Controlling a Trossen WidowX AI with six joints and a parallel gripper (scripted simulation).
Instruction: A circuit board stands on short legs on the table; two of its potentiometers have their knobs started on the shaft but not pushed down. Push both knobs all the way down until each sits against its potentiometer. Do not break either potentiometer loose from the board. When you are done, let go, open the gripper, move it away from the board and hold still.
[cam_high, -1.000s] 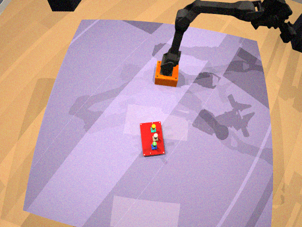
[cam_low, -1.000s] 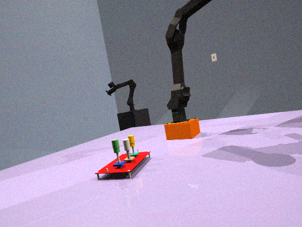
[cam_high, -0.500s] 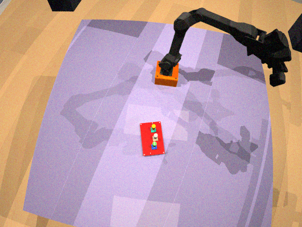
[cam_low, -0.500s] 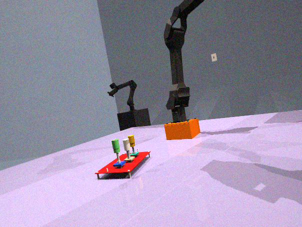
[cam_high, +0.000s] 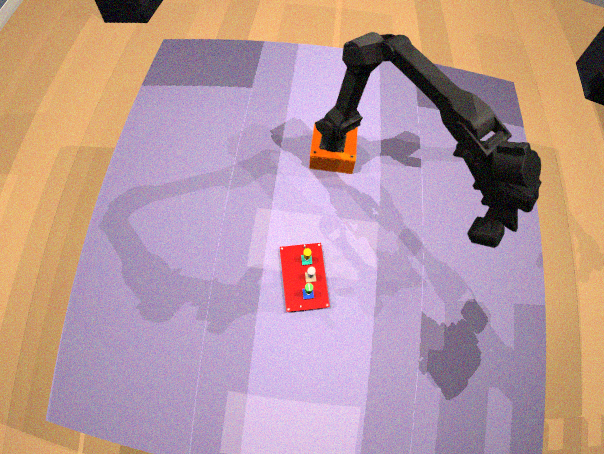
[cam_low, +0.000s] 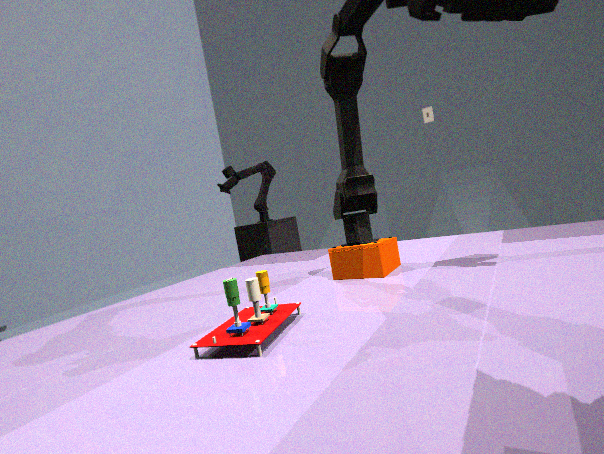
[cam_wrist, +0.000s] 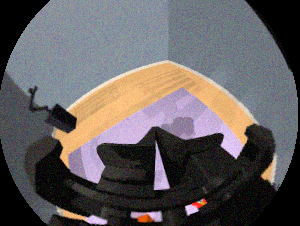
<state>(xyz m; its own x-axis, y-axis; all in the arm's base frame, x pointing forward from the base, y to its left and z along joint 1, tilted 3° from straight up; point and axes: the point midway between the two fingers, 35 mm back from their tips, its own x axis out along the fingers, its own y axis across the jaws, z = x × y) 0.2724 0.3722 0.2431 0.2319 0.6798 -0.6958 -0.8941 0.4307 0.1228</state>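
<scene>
The yellow knob lies 5 cm ahead of my gripper tip, 39 cm to the right of it and 25 cm below it.
</scene>
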